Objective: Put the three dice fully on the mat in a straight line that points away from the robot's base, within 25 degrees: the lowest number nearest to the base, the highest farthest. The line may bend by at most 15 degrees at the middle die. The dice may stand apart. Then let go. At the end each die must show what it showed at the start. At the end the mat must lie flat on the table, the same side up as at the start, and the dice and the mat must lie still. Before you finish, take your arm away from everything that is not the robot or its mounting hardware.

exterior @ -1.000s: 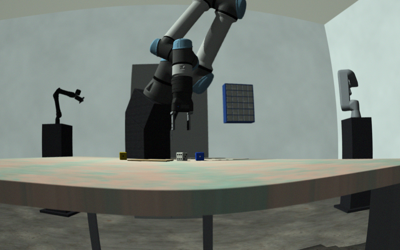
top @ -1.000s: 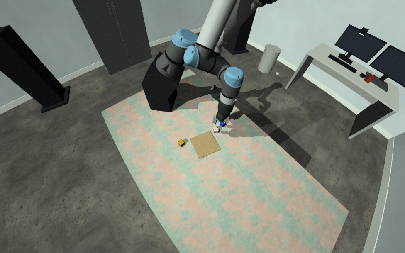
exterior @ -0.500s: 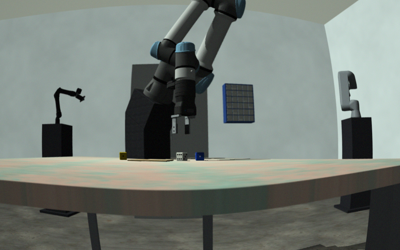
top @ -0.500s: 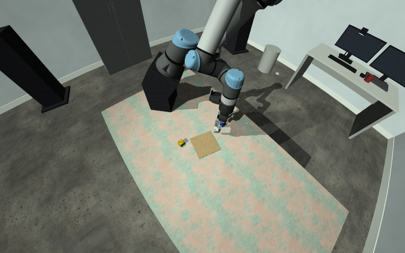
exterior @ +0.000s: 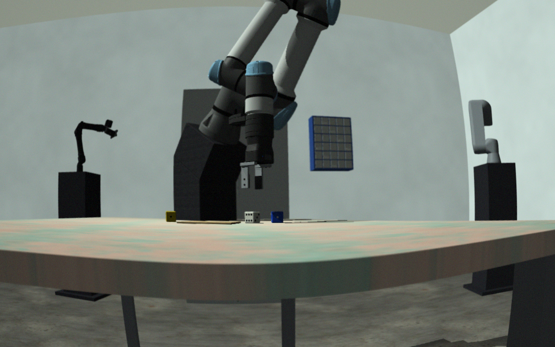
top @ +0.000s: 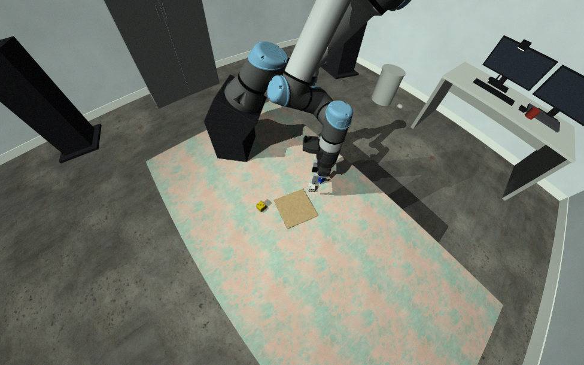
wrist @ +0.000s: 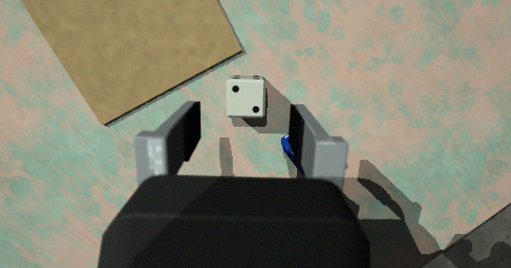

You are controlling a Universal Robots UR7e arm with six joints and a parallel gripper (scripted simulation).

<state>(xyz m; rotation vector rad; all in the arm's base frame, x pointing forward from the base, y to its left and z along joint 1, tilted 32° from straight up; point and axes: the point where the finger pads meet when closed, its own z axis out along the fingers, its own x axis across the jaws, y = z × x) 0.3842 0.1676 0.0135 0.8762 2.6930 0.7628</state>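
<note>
My hand is 9 cm above the white die. The rest, counted from my hand: yellow die (24 cm to the right, 9 cm below, 1 cm behind); then blue die (9 cm below, 6 cm to the left, 2 cm behind); then tan mat (11 cm to the right, 11 cm below, 5 cm ahead).
</note>
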